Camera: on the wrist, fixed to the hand. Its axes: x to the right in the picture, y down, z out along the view.
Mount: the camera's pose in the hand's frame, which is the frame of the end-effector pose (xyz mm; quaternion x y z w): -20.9 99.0 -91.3 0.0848 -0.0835 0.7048 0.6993
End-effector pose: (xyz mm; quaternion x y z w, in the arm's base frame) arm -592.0 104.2 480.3 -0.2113 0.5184 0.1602 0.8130
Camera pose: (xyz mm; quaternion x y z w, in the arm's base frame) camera -718.8 141.9 447.7 0.2999 0.4572 0.6587 0.5168
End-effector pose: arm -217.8 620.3 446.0 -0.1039 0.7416 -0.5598 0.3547
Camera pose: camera -237.2 735.7 376.2 0.4334 0.5148 -0.1957 0.7134
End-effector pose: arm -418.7 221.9 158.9 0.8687 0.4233 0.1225 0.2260
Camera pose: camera -401.1 178.3 286.8 0.9353 -0.3248 0.1365 0.0334
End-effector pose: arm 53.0 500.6 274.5 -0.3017 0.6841 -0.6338 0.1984
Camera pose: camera -7.2 584.2 185.3 0.2351 0.6207 -0.3362 0.6681
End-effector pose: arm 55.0 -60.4 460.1 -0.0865 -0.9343 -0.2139 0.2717
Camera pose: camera 143.0 -13.7 553.1 -0.7138 -0.6332 0.1284 0.2701
